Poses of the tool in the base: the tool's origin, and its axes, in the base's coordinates. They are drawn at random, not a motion.
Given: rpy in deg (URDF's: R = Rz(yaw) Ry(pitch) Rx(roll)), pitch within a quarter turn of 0, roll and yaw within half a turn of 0; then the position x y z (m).
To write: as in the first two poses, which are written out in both.
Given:
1: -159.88 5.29 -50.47 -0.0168 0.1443 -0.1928
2: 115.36 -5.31 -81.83 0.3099 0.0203 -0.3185
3: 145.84 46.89 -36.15 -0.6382 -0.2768 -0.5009
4: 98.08 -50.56 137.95 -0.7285 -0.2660 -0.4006
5: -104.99 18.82 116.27 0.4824 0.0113 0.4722
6: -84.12 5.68 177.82 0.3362 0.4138 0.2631
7: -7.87 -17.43 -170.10 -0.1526 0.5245 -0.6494
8: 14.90 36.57 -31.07 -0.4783 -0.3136 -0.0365
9: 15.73 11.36 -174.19 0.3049 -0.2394 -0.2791
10: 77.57 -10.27 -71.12 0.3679 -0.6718 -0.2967
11: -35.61 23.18 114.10 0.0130 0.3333 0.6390
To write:
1: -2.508 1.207 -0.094 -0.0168 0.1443 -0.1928
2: 1.552 -1.427 -0.799 0.3099 0.0203 -0.3185
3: 2.516 -0.466 -1.287 -0.6382 -0.2768 -0.5009
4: -1.507 -1.598 -1.991 -0.7285 -0.2660 -0.4006
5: -1.386 -1.705 1.611 0.4824 0.0113 0.4722
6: 0.154 2.074 -2.303 0.3362 0.4138 0.2631
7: -0.469 0.164 -2.950 -0.1526 0.5245 -0.6494
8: 0.418 0.553 -0.604 -0.4783 -0.3136 -0.0365
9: 0.322 -0.402 -3.025 0.3049 -0.2394 -0.2791
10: 1.055 -0.948 -0.917 0.3679 -0.6718 -0.2967
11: -0.798 -0.363 2.013 0.0130 0.3333 0.6390
